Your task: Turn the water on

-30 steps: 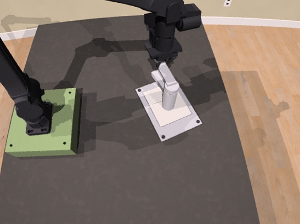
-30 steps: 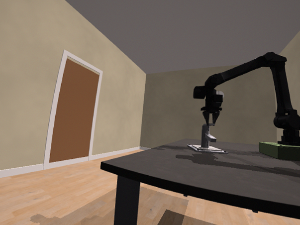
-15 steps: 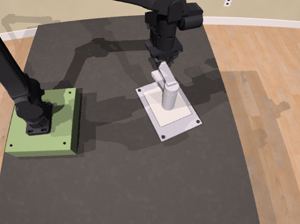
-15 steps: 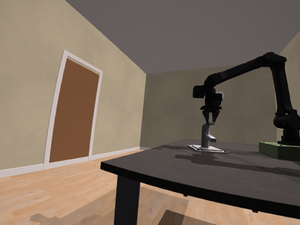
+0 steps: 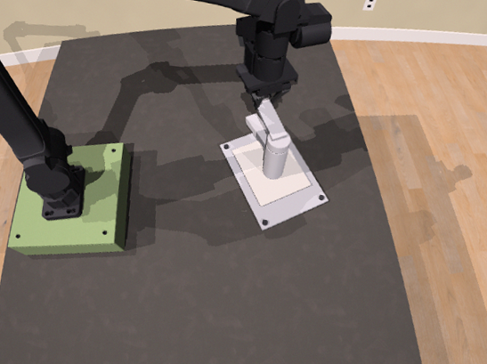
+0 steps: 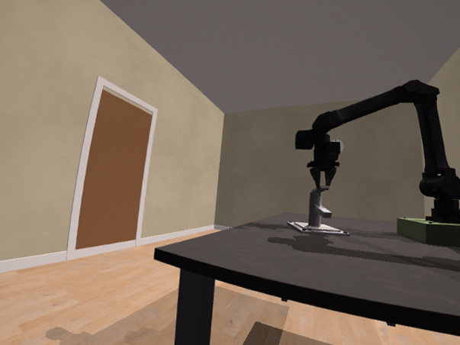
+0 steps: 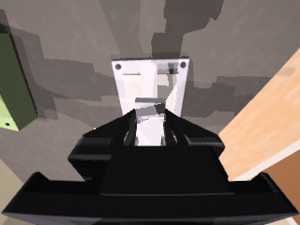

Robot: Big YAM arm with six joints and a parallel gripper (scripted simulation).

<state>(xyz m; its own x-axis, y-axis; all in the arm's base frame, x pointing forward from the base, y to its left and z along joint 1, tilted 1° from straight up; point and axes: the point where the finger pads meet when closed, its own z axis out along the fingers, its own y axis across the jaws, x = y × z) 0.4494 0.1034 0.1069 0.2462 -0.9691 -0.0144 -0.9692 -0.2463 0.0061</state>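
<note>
Now: the grey tap 10 mm ahead of my hand, 60 mm to the right of it and 60 mm below it. Also, from my hand: lever (10 mm ahead, 30 mm to the right, 10 mm below).
</note>
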